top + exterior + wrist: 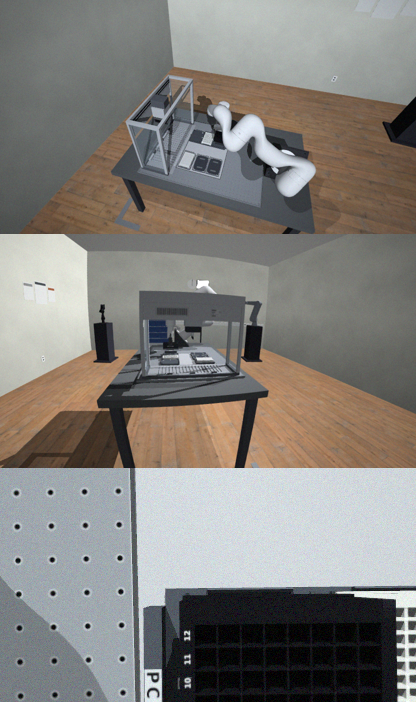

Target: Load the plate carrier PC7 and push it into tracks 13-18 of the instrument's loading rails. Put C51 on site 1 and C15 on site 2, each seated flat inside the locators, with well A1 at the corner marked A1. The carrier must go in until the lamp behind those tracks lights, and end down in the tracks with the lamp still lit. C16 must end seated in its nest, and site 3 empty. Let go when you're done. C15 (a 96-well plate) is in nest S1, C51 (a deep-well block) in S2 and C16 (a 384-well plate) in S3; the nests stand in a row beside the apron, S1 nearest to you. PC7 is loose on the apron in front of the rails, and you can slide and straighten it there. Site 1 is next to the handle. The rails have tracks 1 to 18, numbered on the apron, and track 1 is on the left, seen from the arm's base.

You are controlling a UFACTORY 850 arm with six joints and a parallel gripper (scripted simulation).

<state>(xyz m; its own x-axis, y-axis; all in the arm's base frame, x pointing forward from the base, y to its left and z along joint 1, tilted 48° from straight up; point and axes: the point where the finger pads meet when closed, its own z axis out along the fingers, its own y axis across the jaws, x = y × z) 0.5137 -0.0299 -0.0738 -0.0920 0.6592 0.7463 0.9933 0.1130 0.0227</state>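
The plate carrier PC7 is 10 cm ahead of my hand, 1 cm to the left of it and 9 cm below it. The rest, counted from my hand: nest S1 (4 cm behind, 25 cm to the left, 10 cm below); black deep-well block C51 (1 cm below); white 96-well plate C15 (10 cm ahead, 1 cm to the left, 9 cm below).
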